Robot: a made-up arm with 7 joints.
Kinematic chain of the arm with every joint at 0, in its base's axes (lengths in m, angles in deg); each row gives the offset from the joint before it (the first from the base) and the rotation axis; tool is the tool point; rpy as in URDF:
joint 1: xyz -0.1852 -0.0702 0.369 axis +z
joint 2: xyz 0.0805 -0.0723 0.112 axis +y
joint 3: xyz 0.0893 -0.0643 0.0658 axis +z
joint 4: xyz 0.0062 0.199 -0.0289 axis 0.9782 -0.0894 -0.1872
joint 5: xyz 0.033 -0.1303 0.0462 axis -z
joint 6: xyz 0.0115 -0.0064 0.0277 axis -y
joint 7: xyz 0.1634 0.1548 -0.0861 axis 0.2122 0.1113 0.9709
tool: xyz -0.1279 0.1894 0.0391 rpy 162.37 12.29 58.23
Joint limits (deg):
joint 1: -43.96..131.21
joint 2: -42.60..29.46
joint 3: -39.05..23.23
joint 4: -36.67..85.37
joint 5: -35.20..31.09
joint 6: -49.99..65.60
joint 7: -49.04..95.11
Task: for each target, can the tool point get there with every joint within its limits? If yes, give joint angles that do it. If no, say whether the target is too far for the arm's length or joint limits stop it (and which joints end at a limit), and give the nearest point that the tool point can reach.
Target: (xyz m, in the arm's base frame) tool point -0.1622 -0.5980 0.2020
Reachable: no: joint limits stop it (at a limit: joint 1, joint 2, joint 3, joint 4, joint 5, joint 7) | nearest point -0.0952 -0.6824 0.3314 | short by 0.168 m
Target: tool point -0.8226 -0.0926 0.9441
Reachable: no: joint limits stop it (at a limit: joint 1, joint 4, joint 5, joint 6, joint 7) | nearest point -0.6654 -0.0412 0.8510 | short by 0.190 m
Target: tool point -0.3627 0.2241 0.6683
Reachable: yes | joints 102.30 -10.29 -11.03 25.59 23.18 -11.34 23.46
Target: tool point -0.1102 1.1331 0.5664
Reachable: no: too far | nearest point -0.1380 0.6874 0.5325 | short by 0.448 m
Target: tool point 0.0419 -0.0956 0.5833
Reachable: yes | joints -15.73 11.30 -22.35 48.02 -9.12 -24.48 46.34
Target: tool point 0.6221 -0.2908 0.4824
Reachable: no: joint limits stop it (at a limit: joint 3, joint 4, joint 5, joint 7) | nearest point 0.5489 -0.2708 0.4823 | short by 0.076 m
